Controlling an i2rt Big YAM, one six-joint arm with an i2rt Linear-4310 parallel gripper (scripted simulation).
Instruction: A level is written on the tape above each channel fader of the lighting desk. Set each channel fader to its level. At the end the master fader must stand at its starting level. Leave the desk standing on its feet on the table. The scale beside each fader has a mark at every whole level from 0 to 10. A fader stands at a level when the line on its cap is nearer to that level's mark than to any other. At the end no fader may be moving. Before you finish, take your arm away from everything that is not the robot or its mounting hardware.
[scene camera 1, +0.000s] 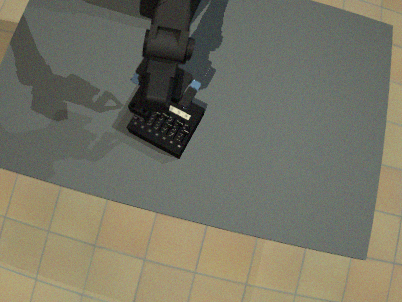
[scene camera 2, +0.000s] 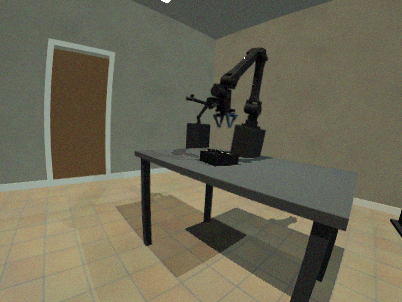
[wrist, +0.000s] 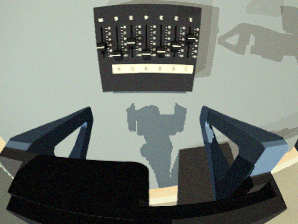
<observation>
In view: the gripper (scene camera 1: 167, 93).
The gripper shows as well in the wrist view (wrist: 146, 112).
</observation>
